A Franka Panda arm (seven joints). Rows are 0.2 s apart.
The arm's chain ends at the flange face. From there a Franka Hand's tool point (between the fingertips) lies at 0.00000 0.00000 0.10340 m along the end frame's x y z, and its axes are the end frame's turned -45 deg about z.
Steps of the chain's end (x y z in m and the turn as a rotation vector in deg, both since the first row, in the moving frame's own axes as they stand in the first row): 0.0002 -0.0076 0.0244 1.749 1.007 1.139; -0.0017 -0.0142 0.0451 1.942 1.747 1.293; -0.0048 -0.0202 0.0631 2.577 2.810 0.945
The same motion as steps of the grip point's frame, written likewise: 0.0090 -0.0061 0.0243 0.525 1.949 1.139; 0.0135 -0.0114 0.0450 0.138 2.609 1.293; 0.0178 -0.0173 0.0629 -0.165 3.809 0.945
